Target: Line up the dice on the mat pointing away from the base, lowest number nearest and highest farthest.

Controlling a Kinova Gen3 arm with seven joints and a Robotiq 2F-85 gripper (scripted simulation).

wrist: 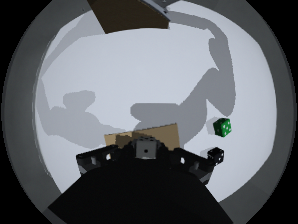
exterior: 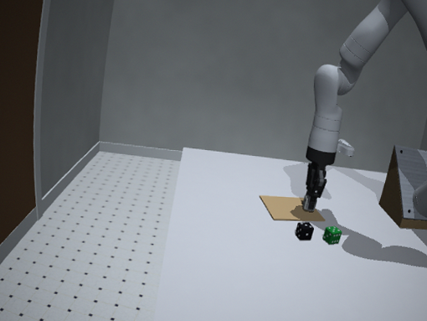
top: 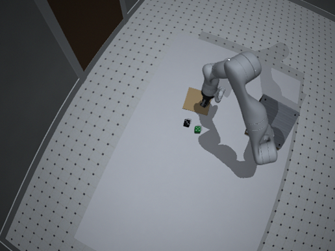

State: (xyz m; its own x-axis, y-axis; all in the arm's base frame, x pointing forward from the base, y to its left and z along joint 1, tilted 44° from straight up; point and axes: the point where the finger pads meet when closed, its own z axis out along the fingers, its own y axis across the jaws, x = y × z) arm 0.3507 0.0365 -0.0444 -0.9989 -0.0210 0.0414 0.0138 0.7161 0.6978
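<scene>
Now: hand 1 cm above the white die. From my hand the other things lie so: black die: 15 cm to the left, 4 cm ahead, 1 cm below; then green die: 16 cm to the left, 3 cm behind, 1 cm below; then tan mat: 5 cm ahead, 3 cm below.
</scene>
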